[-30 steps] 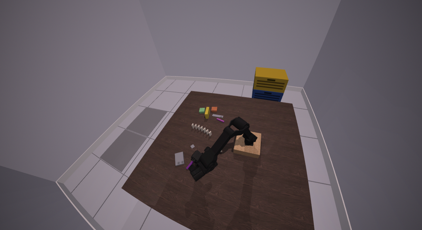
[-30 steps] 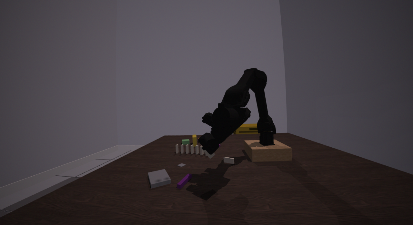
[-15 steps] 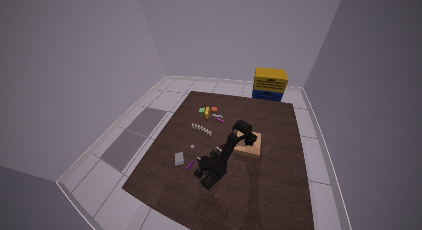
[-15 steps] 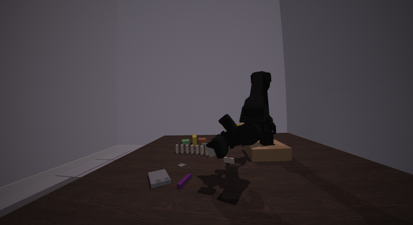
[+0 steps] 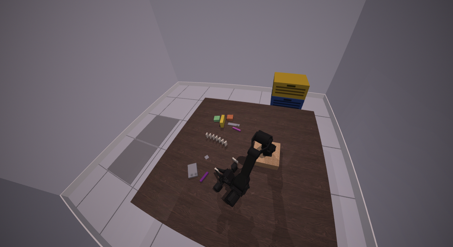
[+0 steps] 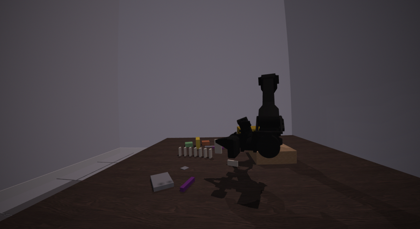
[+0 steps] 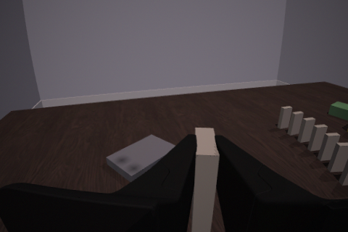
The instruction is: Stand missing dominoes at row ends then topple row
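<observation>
Right now my gripper tip is 15 cm above the purple stick, 11 cm short of it and 2 cm to the right of it. From my gripper tip the other things lie so: small grey tile 16 cm below, 15 cm ahead, 14 cm to the right; then magenta bar 46 cm to the right, 15 cm below, 3 cm behind; then grey flat block 21 cm ahead, 15 cm below.
</observation>
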